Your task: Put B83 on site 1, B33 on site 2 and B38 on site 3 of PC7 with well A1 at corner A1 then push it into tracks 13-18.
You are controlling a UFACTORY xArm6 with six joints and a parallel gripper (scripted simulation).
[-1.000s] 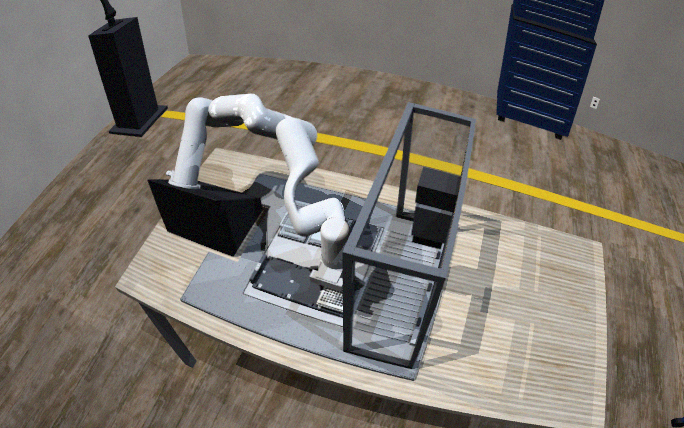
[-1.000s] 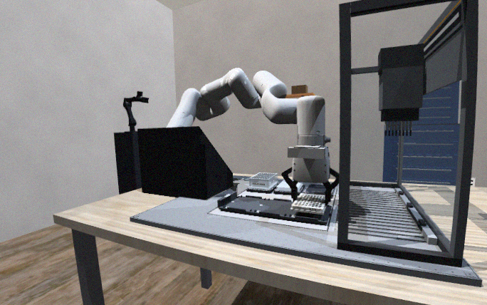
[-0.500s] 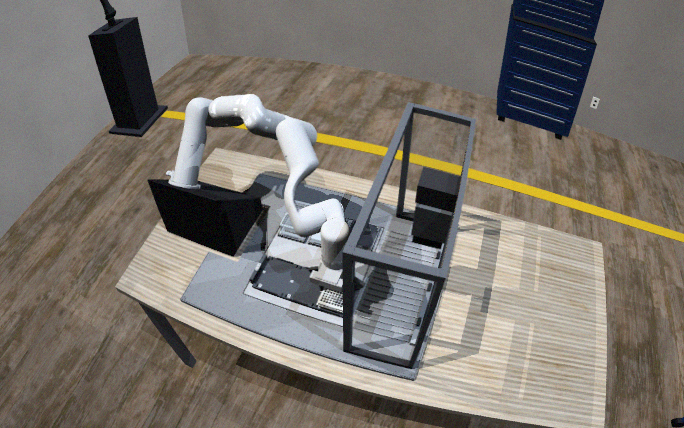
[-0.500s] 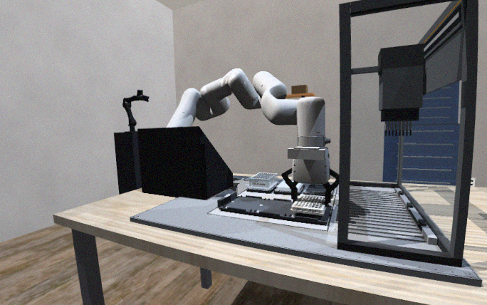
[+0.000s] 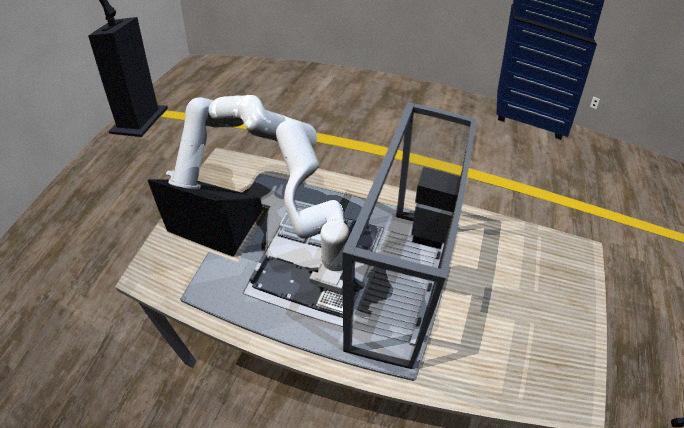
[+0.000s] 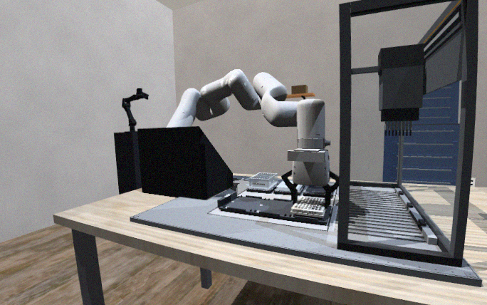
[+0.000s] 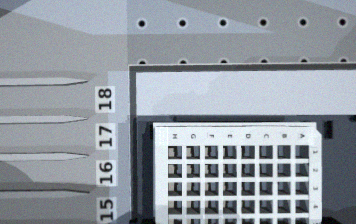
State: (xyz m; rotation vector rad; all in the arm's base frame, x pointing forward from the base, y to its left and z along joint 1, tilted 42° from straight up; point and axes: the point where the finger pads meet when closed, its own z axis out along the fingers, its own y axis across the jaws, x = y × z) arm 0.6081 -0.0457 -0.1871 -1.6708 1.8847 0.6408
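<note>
Right now my hand is 10 cm past the nest s2, 25 cm to the right of it and 3 cm above it. Round my hand: frame post: 8 cm ahead, 18 cm to the right, 21 cm above; nest s3: 1 cm ahead, 25 cm to the left, 3 cm below; dark carrier PC7: 11 cm behind, 1 cm to the left, 2 cm below.
</note>
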